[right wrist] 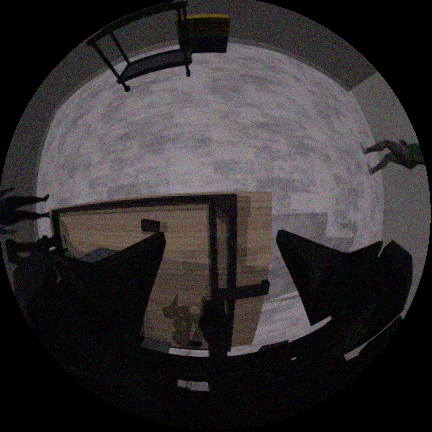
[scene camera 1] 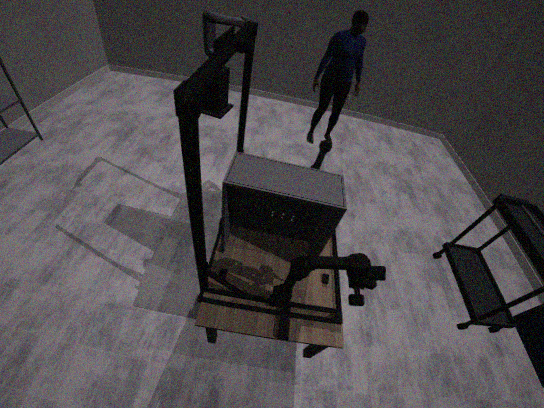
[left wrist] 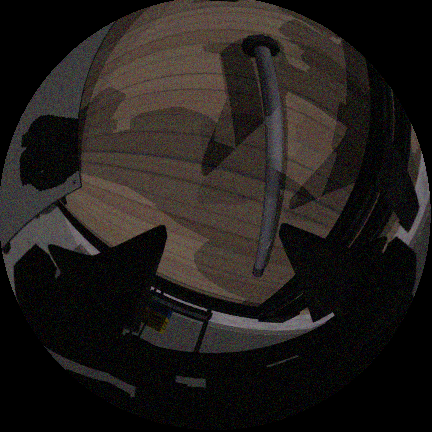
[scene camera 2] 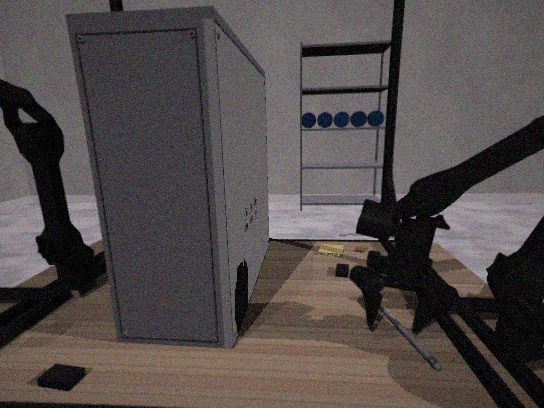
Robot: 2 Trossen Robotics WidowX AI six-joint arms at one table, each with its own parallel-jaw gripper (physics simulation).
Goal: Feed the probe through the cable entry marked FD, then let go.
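Places are measured from the left arm's base along level axes (x left, y ahead, z down), in metres.
Pixels of known places: left gripper, fingertip midpoint: [right wrist: 65, 248] [left wrist: 224, 230] [scene camera 2: 392, 329]; right gripper, fingertip midpoint: [right wrist: 222, 237] [scene camera 1: 352, 292]; left arm's base, link origin: [right wrist: 54, 240] [scene camera 2: 518, 346]; right arm's base, link origin: [right wrist: 214, 305] [scene camera 1: 275, 300] [scene camera 2: 75, 283].
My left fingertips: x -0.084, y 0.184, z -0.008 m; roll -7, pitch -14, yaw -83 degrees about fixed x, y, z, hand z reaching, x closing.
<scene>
For each thing: its top centre in the pictures, then the offset to it from my left fingertips.
- probe, top centre: [left wrist: 276, 189] [scene camera 2: 398, 317] dx -0.030, dy -0.035, dz +0.001 m
- tall grey cabinet, top centre: [scene camera 2: 199, 53] [scene camera 1: 287, 178] dx -0.349, dy +0.302, dz -0.537 m
- small black block, top centre: [scene camera 2: 342, 268] dx -0.290, dy -0.041, dz +0.013 m
- yellow piece, top centre: [scene camera 2: 331, 248] dx -0.441, dy -0.077, dz +0.016 m
The probe [scene camera 2: 411, 338] [left wrist: 274, 155], a long thin grey rod with a dark collar at one end, lies on the table. My left gripper [scene camera 2: 394, 329] [left wrist: 224, 230] is open and empty above the table, close to the probe; in the left wrist view the rod runs lengthwise, nearer the picture-right finger. A tall grey cabinet [scene camera 1: 286, 181] [scene camera 2: 150, 190] [left wrist: 45, 85] stands on the table. A small cluster of marks or holes [scene camera 1: 283, 216] [scene camera 2: 251, 214] shows on its side panel; the marking FD is not readable. My right gripper [right wrist: 222, 237] is open and empty, out past the table's edge.
On the table are a small black block [scene camera 2: 342, 270], a yellow piece [scene camera 2: 331, 249] behind it and another black block [scene camera 2: 61, 376] near the front left. Black frame rails run along the table's sides, and a dark post [scene camera 1: 192, 200] rises from them.
</scene>
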